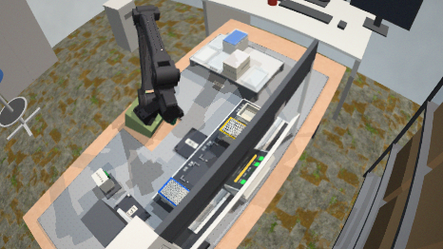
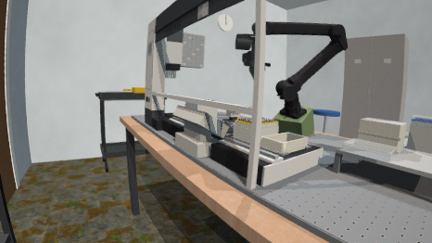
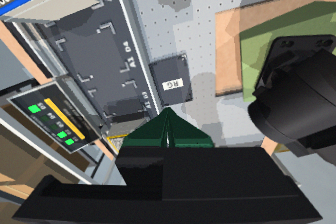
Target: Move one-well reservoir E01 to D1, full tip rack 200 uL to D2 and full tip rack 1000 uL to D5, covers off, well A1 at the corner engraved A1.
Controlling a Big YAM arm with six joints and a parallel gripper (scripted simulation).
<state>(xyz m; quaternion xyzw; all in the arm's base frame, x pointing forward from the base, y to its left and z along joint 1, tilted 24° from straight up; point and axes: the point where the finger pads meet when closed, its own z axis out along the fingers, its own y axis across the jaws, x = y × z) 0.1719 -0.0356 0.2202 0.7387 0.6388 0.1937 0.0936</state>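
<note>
Now: hand 35 cm to the left of the ready button box, 17 cm above it and 13 cm past it. From my hand the other things lie so: regrip nest RG 23 cm below, 6 cm to the left, 1 cm behind; yellow tip rack 19 cm to the left, 14 cm below, 14 cm ahead; white label 23 cm below, 6 cm to the left, 1 cm behind.
</note>
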